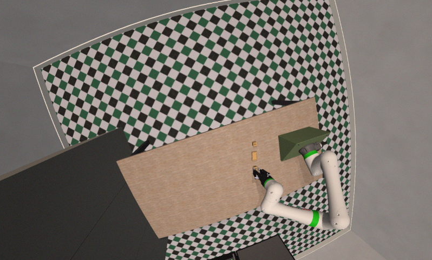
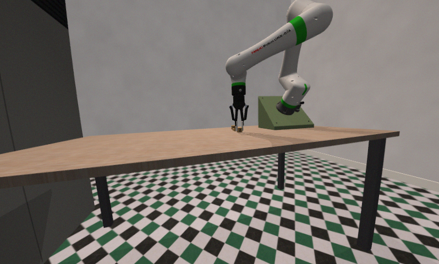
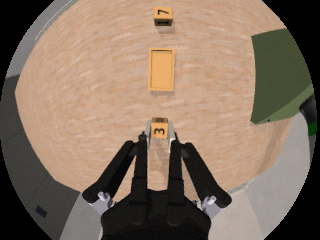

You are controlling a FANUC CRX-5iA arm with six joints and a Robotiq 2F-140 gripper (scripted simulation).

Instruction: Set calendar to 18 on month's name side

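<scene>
My hand is 110 mm to the left of the tray, 30 mm above it and 20 mm past it.
</scene>
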